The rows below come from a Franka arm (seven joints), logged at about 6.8 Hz.
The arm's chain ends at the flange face. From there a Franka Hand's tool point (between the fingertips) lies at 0.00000 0.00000 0.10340 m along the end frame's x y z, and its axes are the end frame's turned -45 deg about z.
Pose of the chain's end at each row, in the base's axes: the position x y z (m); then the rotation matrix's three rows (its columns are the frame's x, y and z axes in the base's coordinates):
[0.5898, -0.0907, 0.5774], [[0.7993, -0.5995, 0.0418], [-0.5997, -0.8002, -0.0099], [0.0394, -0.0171, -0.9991]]
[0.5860, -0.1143, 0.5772], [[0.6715, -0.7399, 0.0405], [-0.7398, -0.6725, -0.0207], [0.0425, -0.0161, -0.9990]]
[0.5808, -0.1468, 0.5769], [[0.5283, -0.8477, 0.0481], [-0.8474, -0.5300, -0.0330], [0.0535, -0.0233, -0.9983]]
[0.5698, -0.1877, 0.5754], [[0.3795, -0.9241, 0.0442], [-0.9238, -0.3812, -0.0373], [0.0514, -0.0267, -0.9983]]
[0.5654, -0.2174, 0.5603], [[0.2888, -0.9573, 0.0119], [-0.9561, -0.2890, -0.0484], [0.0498, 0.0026, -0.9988]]
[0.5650, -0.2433, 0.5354], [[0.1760, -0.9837, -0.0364], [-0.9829, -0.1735, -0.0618], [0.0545, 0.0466, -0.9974]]
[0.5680, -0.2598, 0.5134], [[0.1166, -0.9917, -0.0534], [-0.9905, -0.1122, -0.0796], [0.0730, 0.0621, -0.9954]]
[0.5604, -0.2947, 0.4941], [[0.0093, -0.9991, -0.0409], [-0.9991, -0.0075, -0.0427], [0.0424, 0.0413, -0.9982]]
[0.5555, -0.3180, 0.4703], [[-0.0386, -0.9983, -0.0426], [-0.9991, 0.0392, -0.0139], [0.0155, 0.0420, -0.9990]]
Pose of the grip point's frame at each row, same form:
[0.5941, -0.0917, 0.4741], [[0.9891, 0.1413, 0.0418], [0.1418, -0.9899, -0.0099], [0.0400, 0.0158, -0.9991]]
[0.5902, -0.1164, 0.4739], [[0.9980, -0.0484, 0.0405], [-0.0476, -0.9986, -0.0207], [0.0414, 0.0187, -0.9990]]
[0.5858, -0.1502, 0.4737], [[0.9730, -0.2258, 0.0481], [-0.2244, -0.9740, -0.0330], [0.0543, 0.0214, -0.9983]]
[0.5744, -0.1916, 0.4722], [[0.9218, -0.3851, 0.0442], [-0.3837, -0.9228, -0.0373], [0.0552, 0.0175, -0.9983]]
[0.5666, -0.2224, 0.4570], [[0.8811, -0.4727, 0.0119], [-0.4717, -0.8804, -0.0484], [0.0334, 0.0371, -0.9988]]
[0.5612, -0.2497, 0.4323], [[0.8200, -0.5711, -0.0364], [-0.5723, -0.8177, -0.0618], [0.0056, 0.0715, -0.9974]]
[0.5625, -0.2680, 0.4105], [[0.7837, -0.6188, -0.0534], [-0.6211, -0.7797, -0.0796], [0.0077, 0.0955, -0.9954]]
[0.5562, -0.2991, 0.3909], [[0.7130, -0.6999, -0.0409], [-0.7012, -0.7118, -0.0427], [0.0008, 0.0592, -0.9982]]
[0.5511, -0.3194, 0.3670], [[0.6786, -0.7332, -0.0426], [-0.7342, -0.6788, -0.0139], [-0.0187, 0.0407, -0.9990]]

